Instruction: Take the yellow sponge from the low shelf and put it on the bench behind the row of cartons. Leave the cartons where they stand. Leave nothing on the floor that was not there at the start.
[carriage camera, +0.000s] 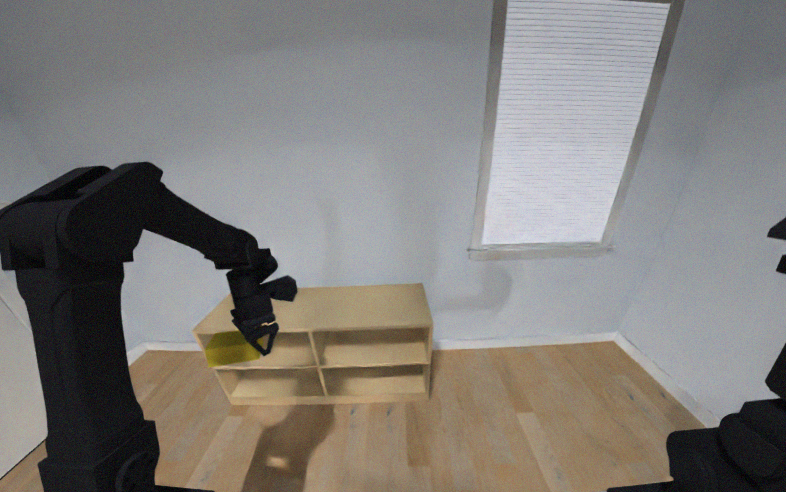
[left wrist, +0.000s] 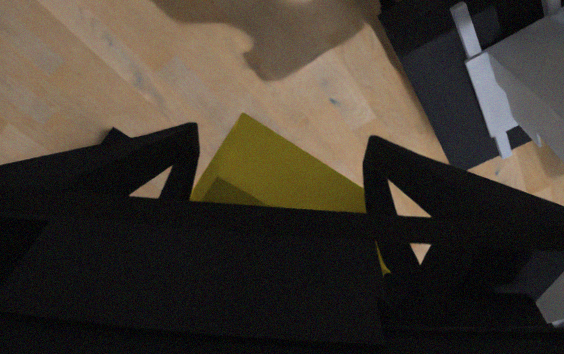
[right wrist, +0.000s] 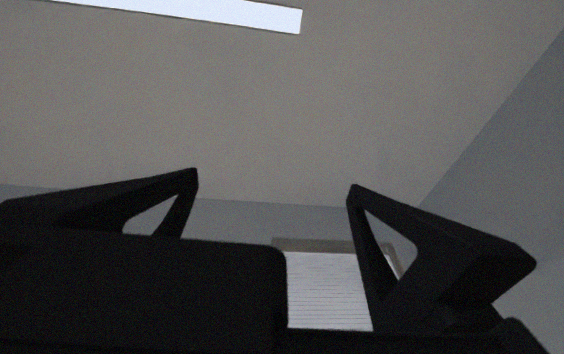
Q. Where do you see my left gripper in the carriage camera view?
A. At 261, 347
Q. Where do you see a yellow sponge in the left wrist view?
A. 255, 170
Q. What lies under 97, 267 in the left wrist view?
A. My left gripper.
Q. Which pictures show the yellow sponge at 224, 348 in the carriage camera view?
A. The carriage camera view and the left wrist view only.
